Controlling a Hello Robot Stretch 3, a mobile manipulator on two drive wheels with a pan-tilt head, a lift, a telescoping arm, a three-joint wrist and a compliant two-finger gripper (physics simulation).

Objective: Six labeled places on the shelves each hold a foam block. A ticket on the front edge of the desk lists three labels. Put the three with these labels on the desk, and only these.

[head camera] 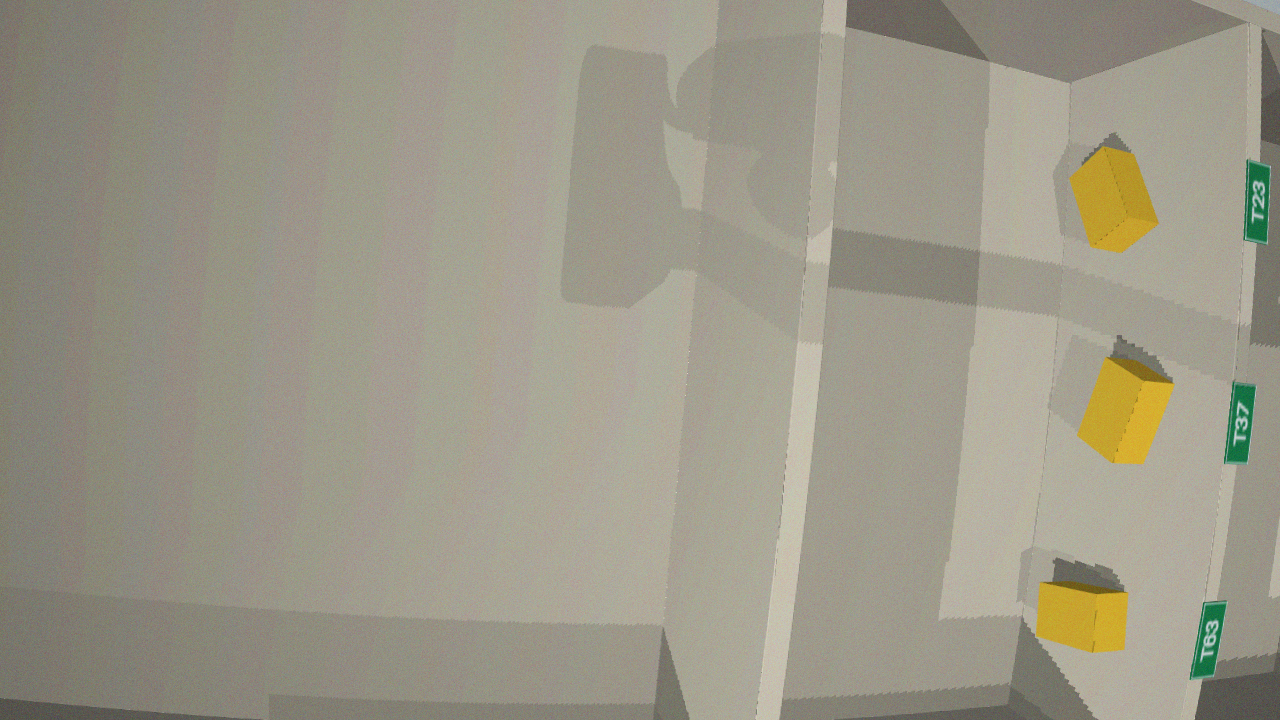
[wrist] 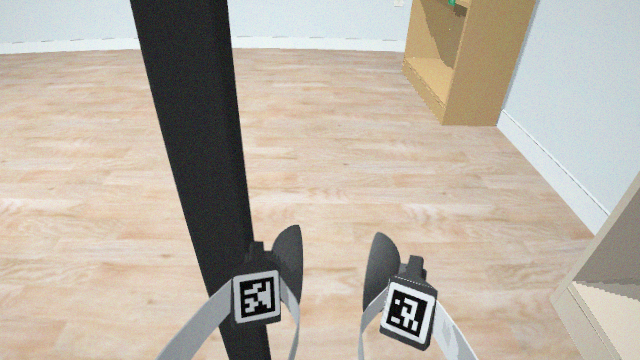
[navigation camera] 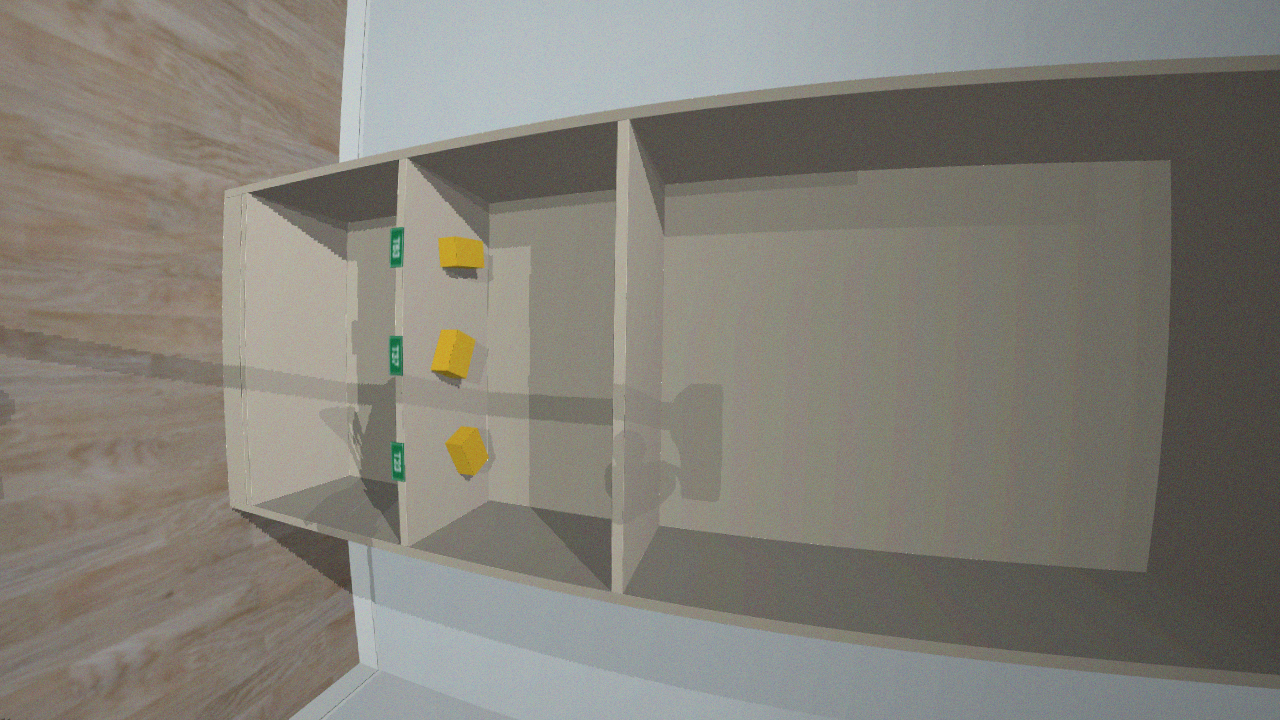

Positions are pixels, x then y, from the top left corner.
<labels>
My gripper [wrist: 335,256] is 0.19 m from the lens. A beige shelf unit [wrist: 590,301] is 0.97 m from the lens. A tan shelf unit [wrist: 461,65] is 1.63 m from the lens. The marked spots on the tan shelf unit and the beige shelf unit are 1.06 m apart.
</labels>
